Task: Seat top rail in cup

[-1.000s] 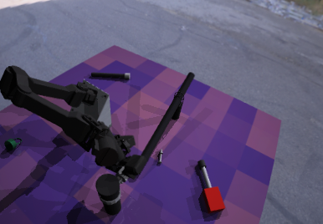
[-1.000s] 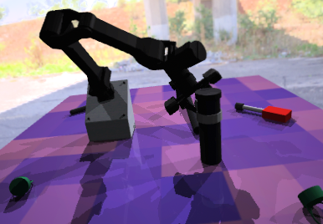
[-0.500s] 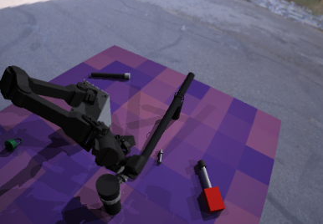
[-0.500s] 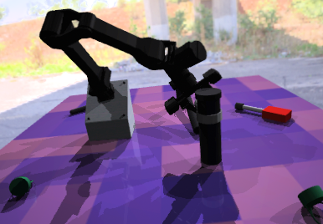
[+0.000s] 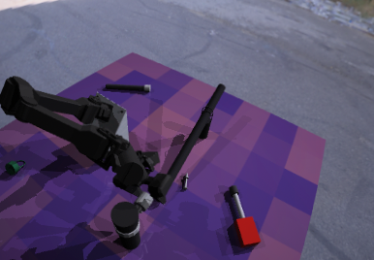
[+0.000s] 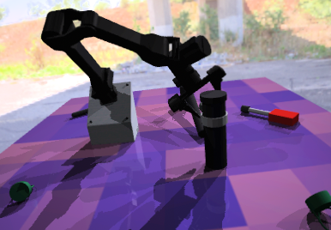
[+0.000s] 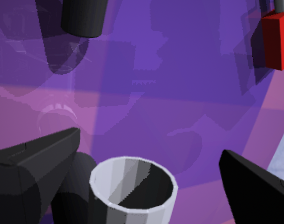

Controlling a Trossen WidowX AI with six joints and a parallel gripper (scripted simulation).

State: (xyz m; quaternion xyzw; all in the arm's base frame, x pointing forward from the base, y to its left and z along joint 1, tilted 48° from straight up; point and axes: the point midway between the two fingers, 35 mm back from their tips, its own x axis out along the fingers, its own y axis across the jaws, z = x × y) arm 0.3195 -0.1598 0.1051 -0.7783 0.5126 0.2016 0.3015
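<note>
The small bolt lies 17 cm to the left of my gripper tip, 11 cm below it and 3 cm ahead of it. The rest, counted from my gripper tip: red-handled tool (25 cm ahead, 16 cm to the left, 11 cm below).
</note>
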